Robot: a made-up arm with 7 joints.
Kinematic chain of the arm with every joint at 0, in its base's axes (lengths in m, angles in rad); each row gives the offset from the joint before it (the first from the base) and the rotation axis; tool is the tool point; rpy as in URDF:
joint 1: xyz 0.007 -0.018 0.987 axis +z
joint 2: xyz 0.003 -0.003 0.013 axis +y
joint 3: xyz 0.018 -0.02 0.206 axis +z
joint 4: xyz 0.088 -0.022 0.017 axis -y
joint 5: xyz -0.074 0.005 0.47 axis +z
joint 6: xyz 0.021 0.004 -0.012 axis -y
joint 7: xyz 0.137 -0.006 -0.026 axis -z
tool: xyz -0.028 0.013 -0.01 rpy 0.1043 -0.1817 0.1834
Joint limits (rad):
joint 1: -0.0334..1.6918
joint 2: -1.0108..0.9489
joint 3: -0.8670..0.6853
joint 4: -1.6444..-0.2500
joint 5: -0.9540..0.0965
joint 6: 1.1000..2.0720
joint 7: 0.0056..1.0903
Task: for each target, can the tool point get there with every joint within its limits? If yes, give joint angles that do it. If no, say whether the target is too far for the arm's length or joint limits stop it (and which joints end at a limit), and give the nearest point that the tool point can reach.
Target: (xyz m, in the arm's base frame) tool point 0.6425 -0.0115 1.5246
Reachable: yes | joints 0.2437 0.1752 -0.1931 -0.8575 -0.7175 1.6918 0.5804
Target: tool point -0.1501 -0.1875 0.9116
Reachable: no: joint limits stop it (at a limit: joint 1, joint 2, joint 3, joint 4, joint 6, joint 7) | nearest point 0.3475 -0.5540 0.7737 | short by 0.633 m
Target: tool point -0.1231 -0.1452 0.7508
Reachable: no: joint limits stop it (at a limit: joint 1, joint 2, joint 3, joint 4, joint 6, joint 7) | nearest point -0.4104 0.3563 0.6820 | short by 0.582 m
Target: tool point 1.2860 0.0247 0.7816
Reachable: no: too far | nearest point 0.8379 0.0097 0.8962 | short by 0.463 m
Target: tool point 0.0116 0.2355 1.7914
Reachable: yes | joints 1.3902 -0.1670 0.2670 -0.5014 -0.6501 1.5335 0.8291
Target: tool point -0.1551 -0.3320 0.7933
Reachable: no: joint limits stop it (at a limit: joint 1, joint 2, joint 3, joint 4, joint 6) | nearest point 0.3465 -0.5562 0.7733 | short by 0.550 m
